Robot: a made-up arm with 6 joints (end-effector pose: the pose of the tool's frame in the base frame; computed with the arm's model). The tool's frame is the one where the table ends. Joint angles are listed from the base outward.
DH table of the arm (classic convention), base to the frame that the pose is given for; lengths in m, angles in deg. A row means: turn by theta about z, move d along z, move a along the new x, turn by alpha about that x. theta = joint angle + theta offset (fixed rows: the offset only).
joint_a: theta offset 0; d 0.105; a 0; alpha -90
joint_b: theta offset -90; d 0; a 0.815; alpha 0
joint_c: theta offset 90; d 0.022; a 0; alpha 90
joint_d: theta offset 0; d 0.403; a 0; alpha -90
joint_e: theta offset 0; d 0; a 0; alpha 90
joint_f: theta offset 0; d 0.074; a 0; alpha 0
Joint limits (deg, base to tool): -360..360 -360..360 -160..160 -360..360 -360..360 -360..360
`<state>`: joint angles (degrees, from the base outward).
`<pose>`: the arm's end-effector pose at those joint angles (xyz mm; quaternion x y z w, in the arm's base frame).
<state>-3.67 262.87 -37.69 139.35 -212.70 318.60</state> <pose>-1023.8 113.8 -257.8 -0.5699 -0.1548 -0.8060 0.0394</pose>
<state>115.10 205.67 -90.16 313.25 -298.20 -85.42</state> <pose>13.3 31.6 -858.5 -0.8711 -0.3398 -0.3366 0.1115</pose>
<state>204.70 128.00 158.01 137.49 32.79 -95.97</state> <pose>-149.3 -122.7 -296.9 -0.7132 0.2594 -0.5996 0.2540</pose>
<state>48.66 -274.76 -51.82 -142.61 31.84 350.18</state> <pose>690.1 781.9 578.6 -0.0958 0.1444 -0.8035 0.5695</pose>
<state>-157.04 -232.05 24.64 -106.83 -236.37 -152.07</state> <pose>-774.2 -287.8 -709.4 -0.1833 0.4063 0.8927 0.0666</pose>
